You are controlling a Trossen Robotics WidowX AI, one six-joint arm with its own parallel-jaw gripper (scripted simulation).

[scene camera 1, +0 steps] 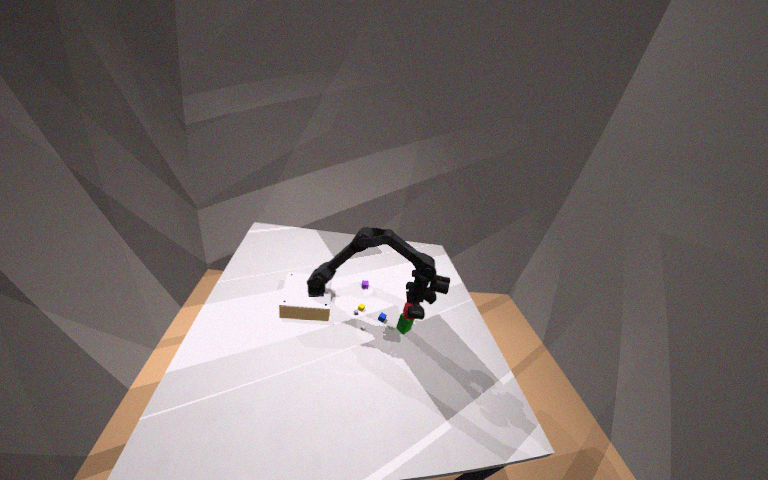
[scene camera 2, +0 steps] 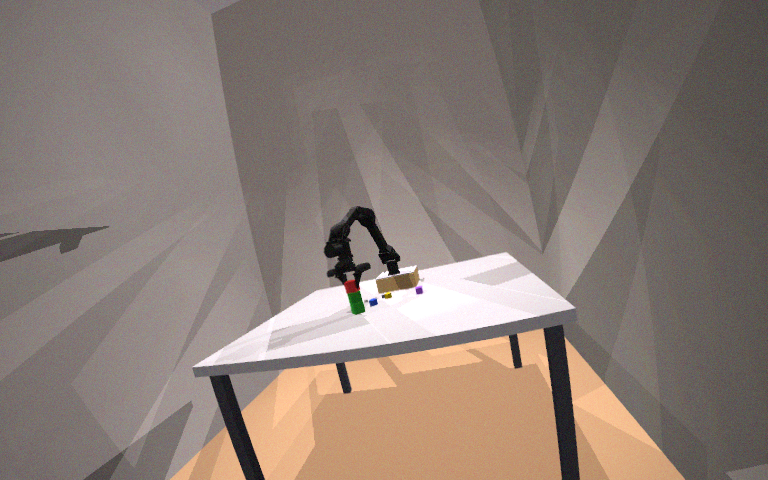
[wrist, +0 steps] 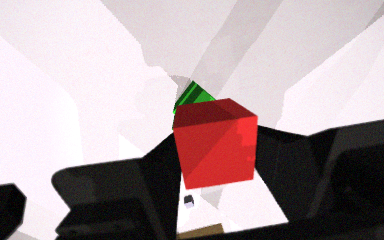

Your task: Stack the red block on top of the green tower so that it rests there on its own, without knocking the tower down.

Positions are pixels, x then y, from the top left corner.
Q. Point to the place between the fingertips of my gripper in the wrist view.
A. At 207, 129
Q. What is my gripper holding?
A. A red block.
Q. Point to a red block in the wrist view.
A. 215, 140
